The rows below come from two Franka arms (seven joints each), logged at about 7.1 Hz.
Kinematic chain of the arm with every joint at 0, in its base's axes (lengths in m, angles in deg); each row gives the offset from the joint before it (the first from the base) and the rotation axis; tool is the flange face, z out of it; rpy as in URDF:
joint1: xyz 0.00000 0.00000 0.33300 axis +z
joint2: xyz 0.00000 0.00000 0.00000 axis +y
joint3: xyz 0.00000 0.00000 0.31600 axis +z
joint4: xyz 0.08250 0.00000 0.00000 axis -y
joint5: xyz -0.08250 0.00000 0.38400 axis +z
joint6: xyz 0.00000 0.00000 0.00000 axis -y
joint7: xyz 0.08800 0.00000 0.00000 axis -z
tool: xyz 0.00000 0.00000 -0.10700 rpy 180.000 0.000 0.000
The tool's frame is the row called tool.
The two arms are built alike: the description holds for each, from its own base.
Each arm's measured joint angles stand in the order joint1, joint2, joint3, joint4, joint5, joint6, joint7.
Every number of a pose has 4 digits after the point. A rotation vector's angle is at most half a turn.
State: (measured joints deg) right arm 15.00 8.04 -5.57 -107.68 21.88 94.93 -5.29; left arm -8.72 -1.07 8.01 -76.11 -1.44 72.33 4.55
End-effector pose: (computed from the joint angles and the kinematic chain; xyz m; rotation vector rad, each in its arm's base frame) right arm 0.5411 0.1290 0.4170 -2.7436 -0.2087 0.5195; left arm 0.5091 -0.0086 0.7182 3.1086 -0.1539 -0.0725
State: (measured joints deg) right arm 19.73 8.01 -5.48 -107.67 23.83 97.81 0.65; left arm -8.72 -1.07 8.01 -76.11 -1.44 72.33 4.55
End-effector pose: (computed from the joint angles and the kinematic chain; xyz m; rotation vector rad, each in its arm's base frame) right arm 0.5348 0.1768 0.4206 -2.7511 -0.1564 0.4969; left arm 0.5091 -0.0086 0.7182 3.1086 -0.1539 -0.0725
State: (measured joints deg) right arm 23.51 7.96 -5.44 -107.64 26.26 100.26 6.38; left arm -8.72 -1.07 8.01 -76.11 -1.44 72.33 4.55
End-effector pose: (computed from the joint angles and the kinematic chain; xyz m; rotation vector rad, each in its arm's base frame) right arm 0.5270 0.2155 0.4247 -2.7410 -0.0807 0.4833; left arm 0.5091 -0.0086 0.7182 3.1086 -0.1539 -0.0725
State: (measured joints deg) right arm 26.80 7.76 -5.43 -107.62 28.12 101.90 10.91; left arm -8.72 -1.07 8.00 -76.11 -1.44 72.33 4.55
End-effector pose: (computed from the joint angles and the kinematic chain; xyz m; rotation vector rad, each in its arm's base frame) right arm 0.5168 0.2479 0.4294 -2.7296 -0.0293 0.4821; left arm 0.5091 -0.0086 0.7182 3.1086 -0.1542 -0.0725
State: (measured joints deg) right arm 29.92 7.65 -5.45 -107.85 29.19 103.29 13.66; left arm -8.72 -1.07 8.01 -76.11 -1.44 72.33 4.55
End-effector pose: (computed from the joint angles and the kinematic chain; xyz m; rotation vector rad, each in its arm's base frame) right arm 0.5046 0.2765 0.4306 -2.7255 -0.0206 0.4852; left arm 0.5091 -0.0086 0.7182 3.1086 -0.1539 -0.0725
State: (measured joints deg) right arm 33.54 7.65 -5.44 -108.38 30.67 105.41 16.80; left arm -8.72 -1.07 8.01 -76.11 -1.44 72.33 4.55
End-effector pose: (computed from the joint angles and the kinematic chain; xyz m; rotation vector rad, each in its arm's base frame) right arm 0.4887 0.3090 0.4293 -2.7172 -0.0042 0.4890; left arm 0.5091 -0.0086 0.7182 3.1086 -0.1539 -0.0725
